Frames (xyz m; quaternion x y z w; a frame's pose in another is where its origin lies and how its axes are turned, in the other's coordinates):
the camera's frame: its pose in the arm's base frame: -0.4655 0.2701 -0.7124 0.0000 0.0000 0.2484 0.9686
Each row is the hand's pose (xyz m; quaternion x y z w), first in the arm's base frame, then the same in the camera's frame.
Working: the arm's base frame: its pose in the camera's frame: 0.2781 -0.4608 0.7124 0.0000 0.0000 -0.2484 0.9687

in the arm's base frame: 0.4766 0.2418 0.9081 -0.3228 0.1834 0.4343 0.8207
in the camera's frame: 0.8122 -0.4782 1.6205 -0.2671 0.2578 0.2168 0.9029
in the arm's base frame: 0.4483 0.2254 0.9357 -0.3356 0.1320 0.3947 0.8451
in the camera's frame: 0.7795 -0.4790 1.6481 -0.2923 0.2112 0.1724 0.9166
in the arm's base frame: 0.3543 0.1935 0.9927 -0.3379 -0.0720 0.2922 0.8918
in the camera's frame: 0.6818 -0.4617 1.7051 -0.3452 0.0142 0.0615 0.9364
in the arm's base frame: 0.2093 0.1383 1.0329 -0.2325 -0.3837 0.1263 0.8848
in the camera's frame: 0.5281 -0.4403 1.7453 -0.3205 -0.3139 -0.0975 0.8884
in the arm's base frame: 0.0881 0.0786 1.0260 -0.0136 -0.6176 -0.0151 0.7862
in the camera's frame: 0.3931 -0.4343 1.7384 -0.1666 -0.5949 -0.2099 0.7578
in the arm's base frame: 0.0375 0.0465 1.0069 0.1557 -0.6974 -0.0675 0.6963
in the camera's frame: 0.3333 -0.4381 1.7193 -0.0224 -0.7142 -0.2384 0.6577
